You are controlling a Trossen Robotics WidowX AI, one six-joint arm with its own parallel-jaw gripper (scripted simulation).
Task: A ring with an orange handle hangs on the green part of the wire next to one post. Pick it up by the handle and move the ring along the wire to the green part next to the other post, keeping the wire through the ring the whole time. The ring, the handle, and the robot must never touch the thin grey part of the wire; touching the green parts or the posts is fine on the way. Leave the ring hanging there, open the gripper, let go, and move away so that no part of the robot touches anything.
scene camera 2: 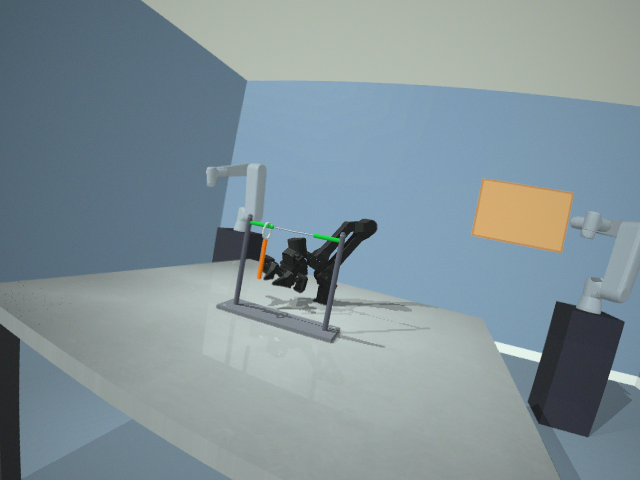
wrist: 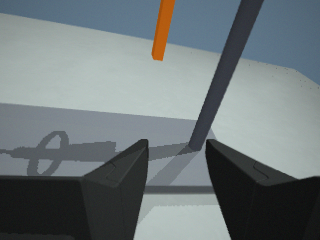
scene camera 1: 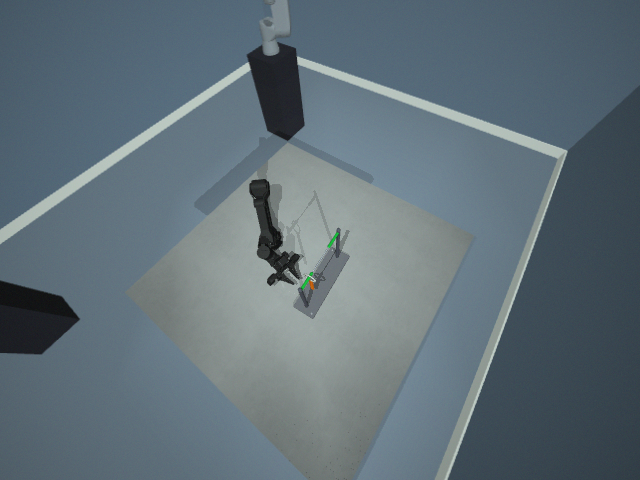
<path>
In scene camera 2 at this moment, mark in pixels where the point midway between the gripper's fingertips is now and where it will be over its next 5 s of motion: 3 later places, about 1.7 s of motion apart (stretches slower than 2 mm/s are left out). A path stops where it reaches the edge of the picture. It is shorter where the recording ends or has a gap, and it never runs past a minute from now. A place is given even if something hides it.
My gripper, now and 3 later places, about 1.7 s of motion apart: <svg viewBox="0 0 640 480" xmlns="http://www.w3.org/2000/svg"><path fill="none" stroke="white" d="M268 281L261 271L255 272L262 270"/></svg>
</path>
